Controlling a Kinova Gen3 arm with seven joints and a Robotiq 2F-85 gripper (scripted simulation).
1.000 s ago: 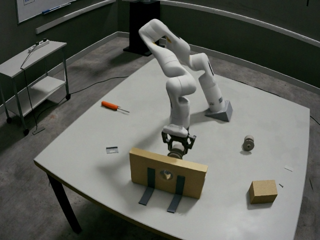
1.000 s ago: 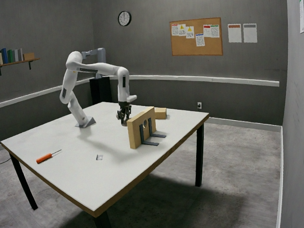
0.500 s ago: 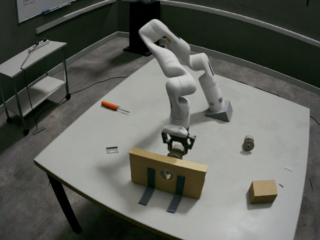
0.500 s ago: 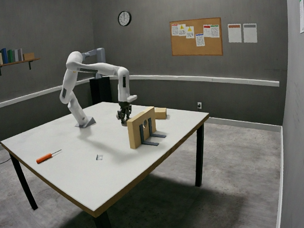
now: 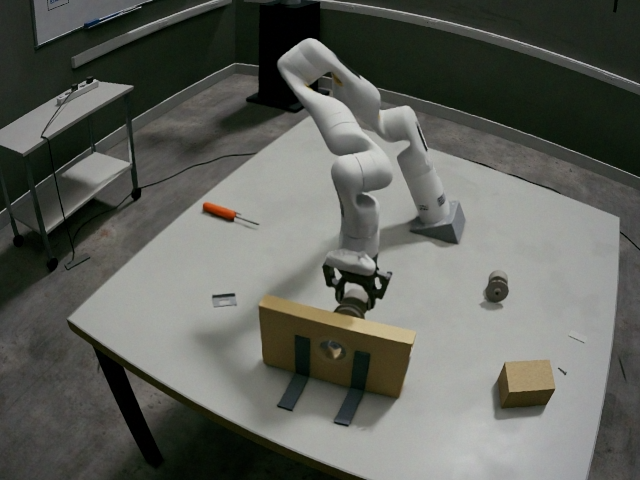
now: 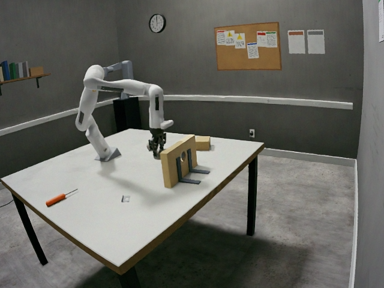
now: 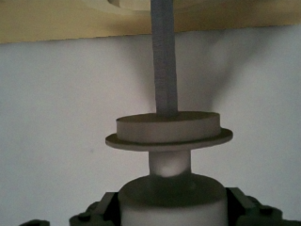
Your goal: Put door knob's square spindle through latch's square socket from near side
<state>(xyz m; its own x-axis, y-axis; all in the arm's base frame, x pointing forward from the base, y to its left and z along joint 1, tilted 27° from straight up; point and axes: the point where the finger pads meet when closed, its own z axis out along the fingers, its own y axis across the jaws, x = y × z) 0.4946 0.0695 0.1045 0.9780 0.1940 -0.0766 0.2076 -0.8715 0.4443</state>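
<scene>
The board lies 12 cm ahead of my hand, 3 cm to the left of it and 2 cm below it. From my hand the other things lie so: wooden block (43 cm to the left, 8 cm below, 3 cm behind).
</scene>
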